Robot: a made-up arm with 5 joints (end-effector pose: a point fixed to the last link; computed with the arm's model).
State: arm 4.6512 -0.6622 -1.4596 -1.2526 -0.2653
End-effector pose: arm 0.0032 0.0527 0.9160 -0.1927 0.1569 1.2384
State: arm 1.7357 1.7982 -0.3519 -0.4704 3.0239
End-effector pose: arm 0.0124 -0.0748 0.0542 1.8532 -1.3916 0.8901
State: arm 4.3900 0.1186 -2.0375 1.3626 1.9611
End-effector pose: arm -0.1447 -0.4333 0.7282 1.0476 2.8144 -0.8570
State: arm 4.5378 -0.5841 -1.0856 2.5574 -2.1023
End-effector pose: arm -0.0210 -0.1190 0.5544 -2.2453 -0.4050 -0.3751
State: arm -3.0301 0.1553 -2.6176 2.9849 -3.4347
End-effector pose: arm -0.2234 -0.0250 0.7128 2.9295 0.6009 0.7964
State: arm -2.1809 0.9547 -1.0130 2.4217 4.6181
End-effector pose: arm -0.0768 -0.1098 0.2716 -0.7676 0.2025 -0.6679
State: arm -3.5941 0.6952 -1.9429 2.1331 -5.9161
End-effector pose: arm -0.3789 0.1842 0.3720 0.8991 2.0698 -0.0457
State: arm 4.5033 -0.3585 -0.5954 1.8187 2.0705
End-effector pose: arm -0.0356 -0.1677 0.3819 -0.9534 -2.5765 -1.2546
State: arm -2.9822 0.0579 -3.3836 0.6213 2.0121
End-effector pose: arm 0.0826 0.0133 1.0538 -0.4277 -0.3214 2.1304
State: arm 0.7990 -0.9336 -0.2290 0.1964 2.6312
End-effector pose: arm 0.1823 0.1873 0.5467 -1.3275 1.7293 0.1644
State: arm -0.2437 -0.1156 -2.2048 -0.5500 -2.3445
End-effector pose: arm 0.1012 -0.0252 1.0273 0.1366 0.2383 0.5500
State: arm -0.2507 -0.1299 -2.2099 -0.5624 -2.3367
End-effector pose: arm 0.0887 -0.0227 1.0283 0.1221 0.2095 0.5515
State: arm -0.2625 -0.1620 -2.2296 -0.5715 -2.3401
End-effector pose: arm 0.0605 -0.0163 1.0314 0.0916 0.1557 0.5375
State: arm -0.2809 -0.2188 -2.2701 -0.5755 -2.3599
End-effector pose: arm 0.0105 -0.0030 1.0347 0.0395 0.0673 0.5005
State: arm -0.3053 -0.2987 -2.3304 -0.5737 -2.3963
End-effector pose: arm -0.0594 0.0187 1.0324 -0.0309 -0.0534 0.4399
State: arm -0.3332 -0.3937 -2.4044 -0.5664 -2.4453
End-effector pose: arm -0.1403 0.0486 1.0183 -0.1103 -0.1951 0.3616
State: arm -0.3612 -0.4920 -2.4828 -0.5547 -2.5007
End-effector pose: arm -0.2197 0.0830 0.9910 -0.1869 -0.3413 0.2762
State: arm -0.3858 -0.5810 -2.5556 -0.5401 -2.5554
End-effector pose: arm -0.2864 0.1163 0.9553 -0.2504 -0.4739 0.1956
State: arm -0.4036 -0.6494 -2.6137 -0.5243 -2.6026
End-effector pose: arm -0.3336 0.1425 0.9213 -0.2934 -0.5758 0.1307
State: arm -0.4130 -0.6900 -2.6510 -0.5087 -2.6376
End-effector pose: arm -0.3603 0.1579 0.8986 -0.3135 -0.6352 0.0872
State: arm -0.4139 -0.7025 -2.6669 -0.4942 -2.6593
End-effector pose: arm -0.3694 0.1623 0.8916 -0.3129 -0.6508 0.0654
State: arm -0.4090 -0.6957 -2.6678 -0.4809 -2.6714
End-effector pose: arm -0.3670 0.1591 0.8963 -0.2991 -0.6361 0.0587
